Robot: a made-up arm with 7 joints. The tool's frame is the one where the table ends. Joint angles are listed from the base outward.
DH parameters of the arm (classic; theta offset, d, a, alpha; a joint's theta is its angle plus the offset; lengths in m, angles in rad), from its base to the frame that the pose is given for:
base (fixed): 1.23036 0 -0.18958 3.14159
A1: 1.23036 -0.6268 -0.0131 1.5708
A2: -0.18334 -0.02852 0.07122 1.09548
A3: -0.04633 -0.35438 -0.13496 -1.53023
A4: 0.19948 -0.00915 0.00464 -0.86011
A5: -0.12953 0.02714 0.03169 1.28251
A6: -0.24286 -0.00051 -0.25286 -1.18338
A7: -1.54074 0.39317 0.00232 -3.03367
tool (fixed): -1.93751 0.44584 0 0
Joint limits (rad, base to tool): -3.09..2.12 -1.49..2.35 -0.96..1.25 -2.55..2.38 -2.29..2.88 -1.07..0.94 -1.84..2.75
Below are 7 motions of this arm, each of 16 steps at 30 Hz.
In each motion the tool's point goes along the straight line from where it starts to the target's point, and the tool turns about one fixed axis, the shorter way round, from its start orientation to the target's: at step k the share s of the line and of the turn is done. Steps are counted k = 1, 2, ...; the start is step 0. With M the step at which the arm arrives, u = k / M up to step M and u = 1 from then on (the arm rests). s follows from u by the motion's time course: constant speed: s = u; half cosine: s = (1 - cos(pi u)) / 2; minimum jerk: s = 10 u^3 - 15 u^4 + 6 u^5.
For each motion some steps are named. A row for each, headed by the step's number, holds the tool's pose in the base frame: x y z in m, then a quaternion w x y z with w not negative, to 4 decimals.
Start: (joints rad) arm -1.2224 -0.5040 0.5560 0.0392 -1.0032 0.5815 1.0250
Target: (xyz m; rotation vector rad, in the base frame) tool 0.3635 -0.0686 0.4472 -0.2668 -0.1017 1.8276
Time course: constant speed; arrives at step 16
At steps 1, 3, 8, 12, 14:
1: 0.3923 -0.1960 0.4499 0.8263 -0.1060 -0.0301 0.5524
3: 0.3885 -0.1791 0.4495 0.8010 -0.1079 -0.0322 0.5880
8: 0.3789 -0.1366 0.4486 0.7313 -0.1118 -0.0371 0.6718
12: 0.3712 -0.1026 0.4479 0.6692 -0.1139 -0.0406 0.7332
14: 0.3673 -0.0856 0.4476 0.6361 -0.1147 -0.0423 0.7618

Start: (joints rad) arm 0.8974 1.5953 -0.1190 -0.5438 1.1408 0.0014 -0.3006
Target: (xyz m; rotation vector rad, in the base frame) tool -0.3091 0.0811 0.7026 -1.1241 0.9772 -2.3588
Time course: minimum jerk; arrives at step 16
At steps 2, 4, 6, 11, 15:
2: -0.3205 0.1010 0.7279 0.4688 0.0410 0.4374 -0.7663
4: -0.3195 0.0992 0.7256 0.4471 0.0006 0.4342 -0.7820
6: -0.3175 0.0957 0.7212 0.4017 -0.0786 0.4249 -0.8074
11: -0.3112 0.0847 0.7072 0.2355 -0.3218 0.3706 -0.8389
15: -0.3091 0.0811 0.7027 0.1758 -0.3958 0.3452 -0.8326

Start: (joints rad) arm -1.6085 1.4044 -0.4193 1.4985 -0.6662 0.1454 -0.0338
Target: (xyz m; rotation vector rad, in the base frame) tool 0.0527 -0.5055 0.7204 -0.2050 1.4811 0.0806
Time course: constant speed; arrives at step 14
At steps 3, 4, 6, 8, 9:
3: 0.0857 -0.4492 0.7122 0.6449 -0.3915 0.6466 -0.1128
4: 0.0827 -0.4543 0.7129 0.6563 -0.3658 0.6523 -0.0995
6: 0.0767 -0.4645 0.7144 0.6771 -0.3133 0.6619 -0.0727
8: 0.0707 -0.4748 0.7159 0.6952 -0.2596 0.6687 -0.0455
9: 0.0677 -0.4799 0.7167 0.7032 -0.2324 0.6712 -0.0318

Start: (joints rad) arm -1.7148 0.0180 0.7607 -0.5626 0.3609 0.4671 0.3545
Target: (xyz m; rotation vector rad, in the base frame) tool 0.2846 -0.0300 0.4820 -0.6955 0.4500 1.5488
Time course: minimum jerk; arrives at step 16
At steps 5, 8, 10, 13, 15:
5: 0.3247 -0.2006 0.4143 0.6932 -0.1385 0.2227 0.6713
8: 0.3090 -0.1341 0.4407 0.6744 -0.2042 0.2136 0.6767
10: 0.2980 -0.0873 0.4593 0.6592 -0.2498 0.2065 0.6785
13: 0.2870 -0.0401 0.4780 0.6424 -0.2951 0.1989 0.6788
15: 0.2847 -0.0305 0.4818 0.6387 -0.3043 0.1973 0.6786

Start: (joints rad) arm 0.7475 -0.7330 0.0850 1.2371 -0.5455 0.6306 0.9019
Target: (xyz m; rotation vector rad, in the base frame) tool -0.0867 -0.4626 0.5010 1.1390 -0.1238 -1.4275
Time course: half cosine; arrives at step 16
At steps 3, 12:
3: -0.2105 -0.4375 0.4810 0.5058 0.2702 0.3552 -0.7382
12: -0.1065 -0.4586 0.4978 0.6027 0.4645 0.0136 -0.6487

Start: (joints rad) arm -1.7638 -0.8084 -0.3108 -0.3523 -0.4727 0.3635 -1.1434
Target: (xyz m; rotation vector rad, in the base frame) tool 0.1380 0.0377 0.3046 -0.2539 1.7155 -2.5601
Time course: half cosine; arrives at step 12
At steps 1, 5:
1: 0.0969 0.0015 0.2195 0.0730 0.2406 -0.5109 0.8220
5: 0.1117 0.0145 0.2501 0.0380 0.1843 -0.5289 0.8276

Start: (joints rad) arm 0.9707 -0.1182 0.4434 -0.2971 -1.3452 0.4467 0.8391
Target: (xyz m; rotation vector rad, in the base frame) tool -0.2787 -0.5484 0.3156 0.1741 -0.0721 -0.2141
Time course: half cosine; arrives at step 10
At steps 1, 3, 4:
1: -0.3420 -0.5022 0.3639 0.9816 -0.0113 0.0170 -0.1896
3: -0.3302 -0.5108 0.3549 0.9846 0.0070 0.0071 -0.1744
4: -0.3212 -0.5174 0.3480 0.9865 0.0211 -0.0005 -0.1627

